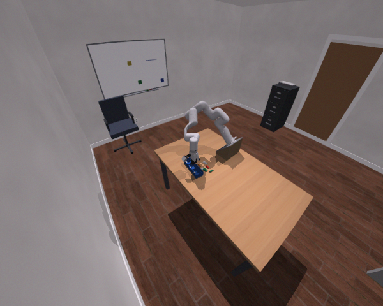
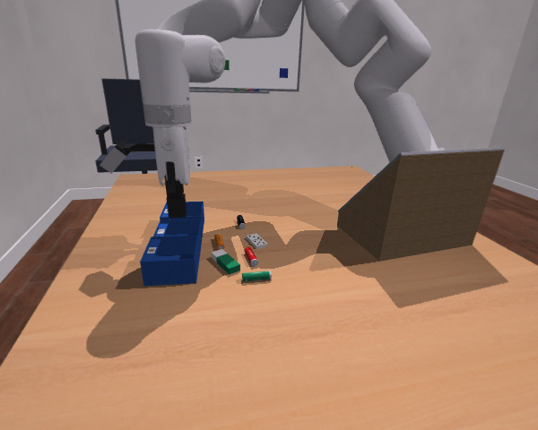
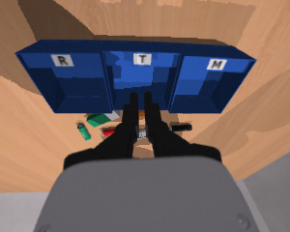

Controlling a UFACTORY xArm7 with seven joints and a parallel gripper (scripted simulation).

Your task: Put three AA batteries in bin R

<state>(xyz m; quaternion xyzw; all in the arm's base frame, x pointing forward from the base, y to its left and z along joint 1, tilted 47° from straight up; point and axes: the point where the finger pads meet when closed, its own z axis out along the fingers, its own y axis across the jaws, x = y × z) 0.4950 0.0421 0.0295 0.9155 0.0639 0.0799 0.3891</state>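
Right now the bin is 70 mm below my hand. The rest, counted from my hand: red battery (140 mm behind, 60 mm to the left, 80 mm below); green-and-white block (90 mm behind, 70 mm to the left, 80 mm below); orange battery (80 mm behind, 80 mm below).
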